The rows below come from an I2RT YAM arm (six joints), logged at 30 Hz.
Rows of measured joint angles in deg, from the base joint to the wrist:
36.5 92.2 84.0 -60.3 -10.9 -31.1
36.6 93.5 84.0 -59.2 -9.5 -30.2
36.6 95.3 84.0 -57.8 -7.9 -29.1
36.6 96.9 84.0 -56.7 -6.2 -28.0
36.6 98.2 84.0 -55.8 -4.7 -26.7
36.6 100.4 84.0 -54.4 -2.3 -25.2
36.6 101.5 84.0 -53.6 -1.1 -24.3
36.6 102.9 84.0 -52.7 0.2 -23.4
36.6 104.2 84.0 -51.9 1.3 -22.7
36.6 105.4 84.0 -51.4 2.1 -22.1
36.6 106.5 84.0 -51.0 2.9 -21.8
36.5 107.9 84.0 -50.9 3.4 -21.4
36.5 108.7 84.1 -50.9 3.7 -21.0
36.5 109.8 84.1 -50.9 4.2 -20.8
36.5 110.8 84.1 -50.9 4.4 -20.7
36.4 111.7 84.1 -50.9 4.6 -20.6
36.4 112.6 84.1 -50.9 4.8 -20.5
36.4 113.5 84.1 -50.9 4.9 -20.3
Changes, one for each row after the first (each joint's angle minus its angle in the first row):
0.1 1.3 0.0 1.1 1.4 0.9
0.1 3.1 0.0 2.5 3.0 2.0
0.1 4.7 0.0 3.6 4.7 3.1
0.1 6.0 0.0 4.5 6.2 4.4
0.1 8.2 0.0 5.9 8.6 5.9
0.1 9.3 0.0 6.7 9.8 6.8
0.1 10.7 0.0 7.6 11.1 7.7
0.1 12.0 0.0 8.4 12.2 8.4
0.1 13.2 0.0 8.9 13.0 9.0
0.1 14.3 0.0 9.3 13.8 9.3
0.0 15.7 0.0 9.4 14.3 9.7
0.0 16.5 0.1 9.4 14.6 10.1
0.0 17.6 0.1 9.4 15.1 10.3
0.0 18.6 0.1 9.4 15.3 10.4
-0.1 19.5 0.1 9.4 15.5 10.5
-0.1 20.4 0.1 9.4 15.7 10.6
-0.1 21.3 0.1 9.4 15.8 10.8

